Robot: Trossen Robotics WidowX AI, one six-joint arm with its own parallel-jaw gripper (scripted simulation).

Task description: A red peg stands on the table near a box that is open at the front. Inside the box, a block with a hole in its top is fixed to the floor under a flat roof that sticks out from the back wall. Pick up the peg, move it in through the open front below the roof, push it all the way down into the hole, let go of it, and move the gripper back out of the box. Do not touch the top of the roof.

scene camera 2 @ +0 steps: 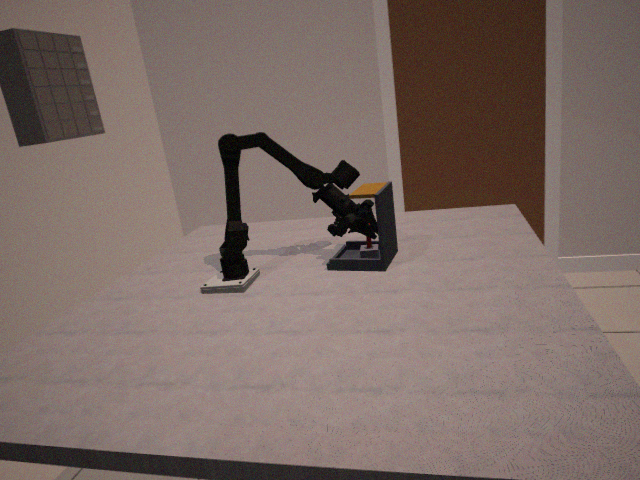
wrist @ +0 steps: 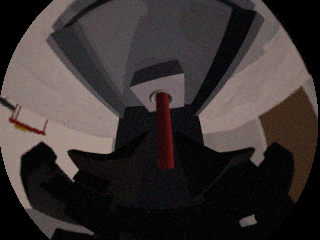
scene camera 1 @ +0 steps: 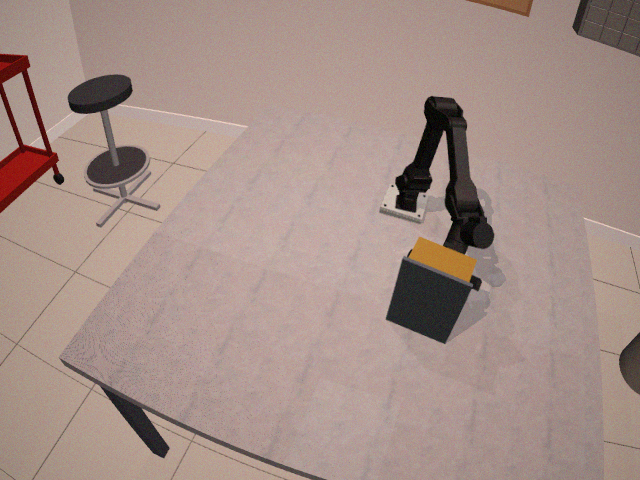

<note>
In view: my gripper (scene camera 2: pixel 378 235), an orange roof (scene camera 1: pixel 455 263) and a back wall (scene camera 1: pixel 426 299).
My gripper shows as well in the wrist view (wrist: pixel 162 134). The back wall also shows in the wrist view (wrist: pixel 158 189).
</note>
